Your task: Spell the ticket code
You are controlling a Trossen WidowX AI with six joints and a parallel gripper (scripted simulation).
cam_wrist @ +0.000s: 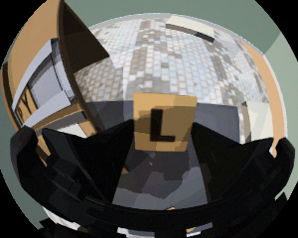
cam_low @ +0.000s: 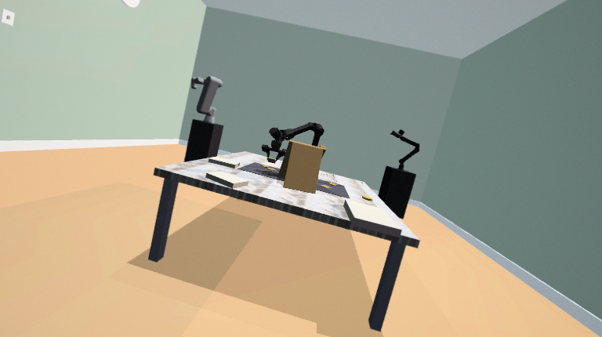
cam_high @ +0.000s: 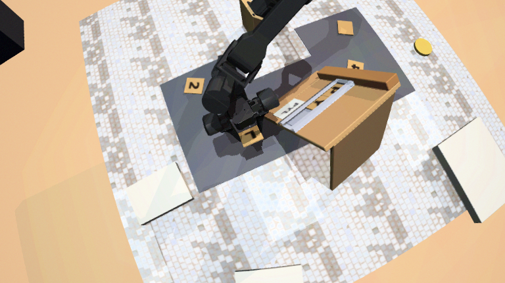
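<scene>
Right now the Y tile is 20 mm ahead of my gripper tip, 180 mm to the left of it and 60 mm above it. Round my gripper tip: white ticket (30 mm behind, 130 mm to the left, 10 mm below); L tile (right at my gripper tip); P tile (10 mm ahead, 240 mm to the left, 60 mm above).
</scene>
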